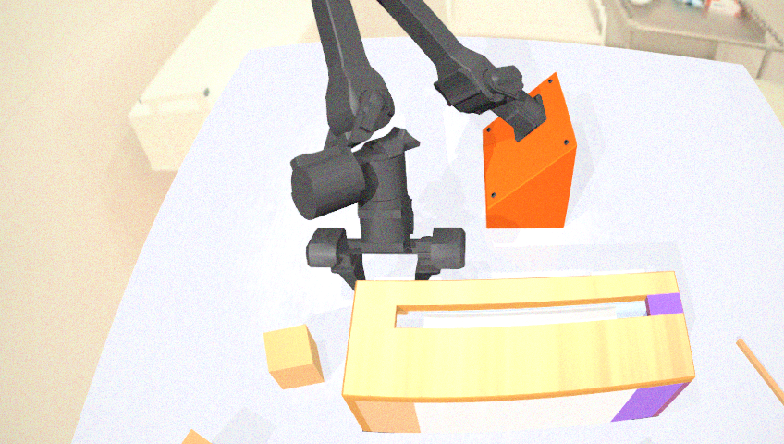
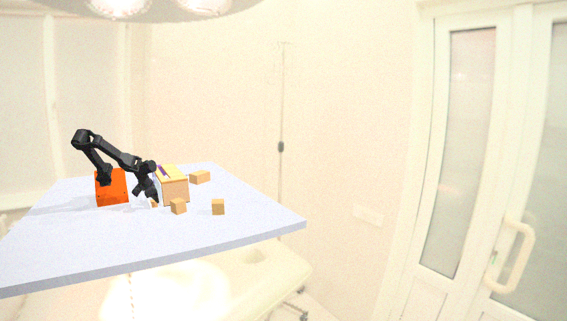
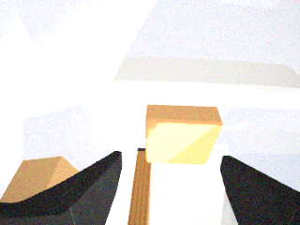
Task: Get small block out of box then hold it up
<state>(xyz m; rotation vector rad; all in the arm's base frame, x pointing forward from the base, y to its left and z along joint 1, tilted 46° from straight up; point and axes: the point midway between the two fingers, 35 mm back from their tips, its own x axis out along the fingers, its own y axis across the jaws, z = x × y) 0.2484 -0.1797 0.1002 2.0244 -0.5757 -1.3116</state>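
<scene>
The small tan block is 20 mm behind my gripper tip and 10 mm below it. From my gripper tip the other things lie so: thin wooden stick (550 mm to the left, 150 mm ahead, 20 mm below); then wooden box (170 mm to the left, 60 mm ahead, 30 mm above).
</scene>
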